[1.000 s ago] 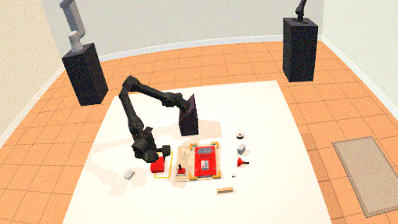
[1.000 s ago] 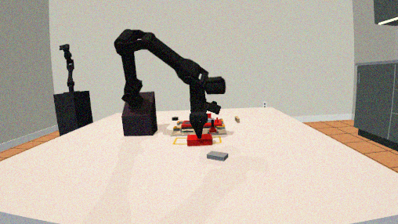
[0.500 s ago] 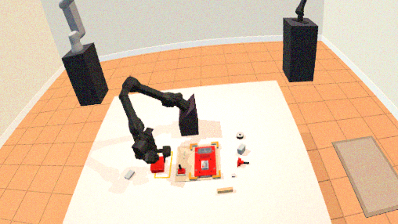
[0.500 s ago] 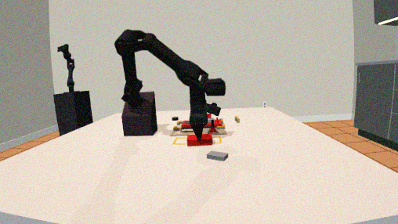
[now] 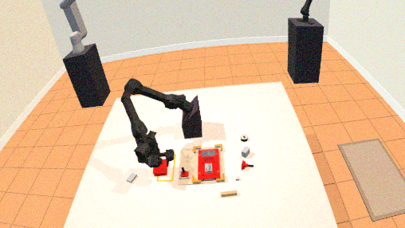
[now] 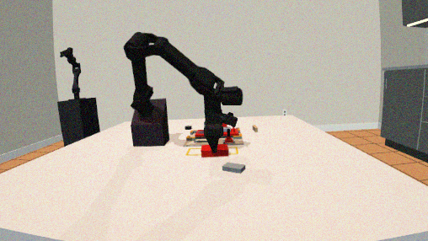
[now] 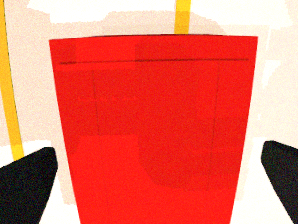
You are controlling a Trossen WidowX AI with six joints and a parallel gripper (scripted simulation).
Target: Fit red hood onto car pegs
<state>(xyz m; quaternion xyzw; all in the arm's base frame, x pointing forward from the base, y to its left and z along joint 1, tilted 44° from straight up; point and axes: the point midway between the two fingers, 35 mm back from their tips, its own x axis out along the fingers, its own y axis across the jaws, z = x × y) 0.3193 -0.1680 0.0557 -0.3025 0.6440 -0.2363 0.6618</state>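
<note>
Right now the red hood is right at my gripper tip. Also, from my gripper tip: orange-cornered jig 10 mm behind, 230 mm to the left, 10 mm below; then grey engine block 30 mm ahead, 260 mm to the left, 10 mm above; then wooden block 190 mm ahead, 350 mm to the left, 10 mm below.
</note>
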